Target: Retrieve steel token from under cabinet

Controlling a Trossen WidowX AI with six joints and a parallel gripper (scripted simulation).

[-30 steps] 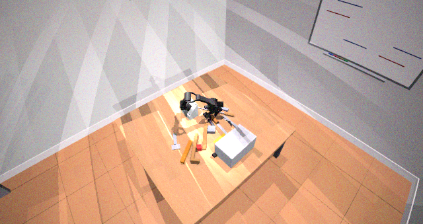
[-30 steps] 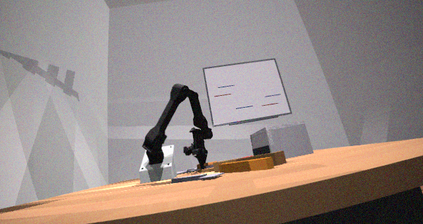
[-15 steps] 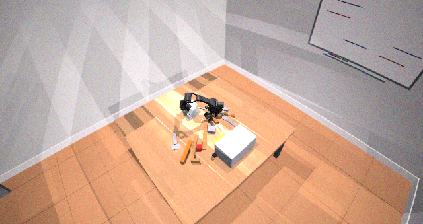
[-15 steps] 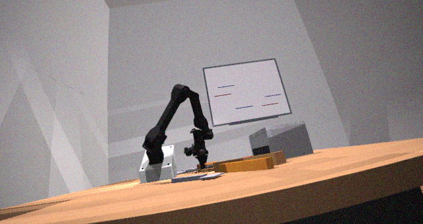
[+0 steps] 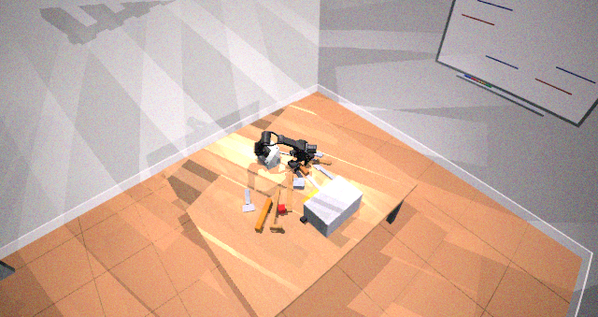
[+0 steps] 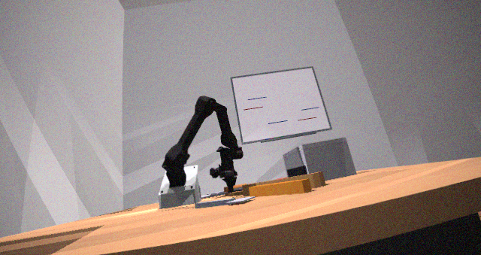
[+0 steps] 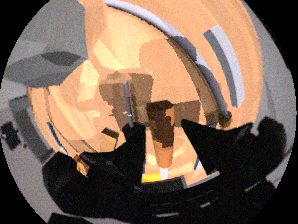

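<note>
Right now the grey block is 100 mm ahead of my gripper tip, 110 mm to the right of it and 10 mm above it. Also, from my gripper tip: thin wooden stick 110 mm ahead, 190 mm to the right; red block 200 mm ahead, 310 mm to the right, 10 mm above; grey bar 70 mm behind, 150 mm to the left.
</note>
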